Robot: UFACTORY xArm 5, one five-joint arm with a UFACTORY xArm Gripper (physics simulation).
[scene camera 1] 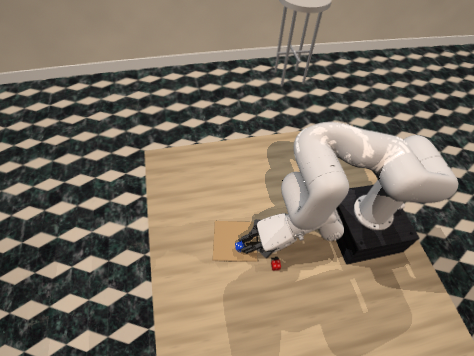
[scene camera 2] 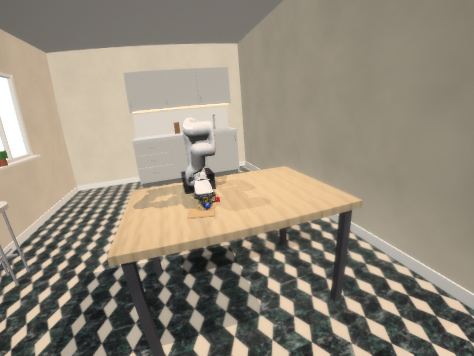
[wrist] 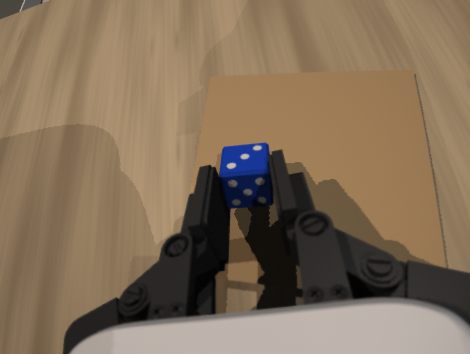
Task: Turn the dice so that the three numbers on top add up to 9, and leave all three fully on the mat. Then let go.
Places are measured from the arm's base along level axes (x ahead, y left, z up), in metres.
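Where they show: gripper, fingertip midpoint: (scene camera 1: pixel 241 246) (scene camera 2: pixel 207 205) (wrist: pixel 247 180); arm's base, link origin: (scene camera 1: pixel 372 212).
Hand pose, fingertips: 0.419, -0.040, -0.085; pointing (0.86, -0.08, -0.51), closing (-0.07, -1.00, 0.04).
Note:
Things, the pixels of their centre, and the offset from my fingertips, as dx, dy, dz. "spot": a spot on its surface instead. Level surfaces: height alone.
- blue die, body centre: (wrist: pixel 247 175) (scene camera 1: pixel 240 246) (scene camera 2: pixel 207 205) +0.003, +0.000, -0.002
- tan mat, body centre: (wrist: pixel 304 165) (scene camera 1: pixel 235 240) (scene camera 2: pixel 202 211) +0.010, -0.035, -0.024
- red die, body centre: (scene camera 1: pixel 276 265) (scene camera 2: pixel 217 199) -0.087, +0.084, -0.014
- wooden table, surface height: dz -0.026
- small yellow patch, surface spot: (scene camera 2: pixel 206 200) spot: -0.088, +0.018, -0.007
A blue die (scene camera 1: pixel 239 246) (scene camera 2: pixel 207 205) (wrist: pixel 246 175) is between the fingertips of my gripper (scene camera 1: pixel 242 245) (wrist: pixel 247 180), which is shut on it. In the wrist view its brighter face shows three pips and its darker face, towards the palm, shows five. It appears over the tan mat (scene camera 1: pixel 225 232) (scene camera 2: pixel 200 214) (wrist: pixel 350 120), near the mat's left edge in the wrist view; its exact height is unclear. A red die (scene camera 1: pixel 276 265) (scene camera 2: pixel 217 199) lies on the table off the mat; its top number is too small to read. A third die cannot be made out clearly.
The wooden table (scene camera 1: pixel 185 185) (scene camera 2: pixel 280 200) surrounds the mat. The arm's black base (scene camera 1: pixel 382 245) stands at the right in scene camera 1. A small yellow patch (scene camera 2: pixel 206 200) shows beneath the gripper in scene camera 2. A stool (scene camera 1: pixel 306 5) stands beyond the table.

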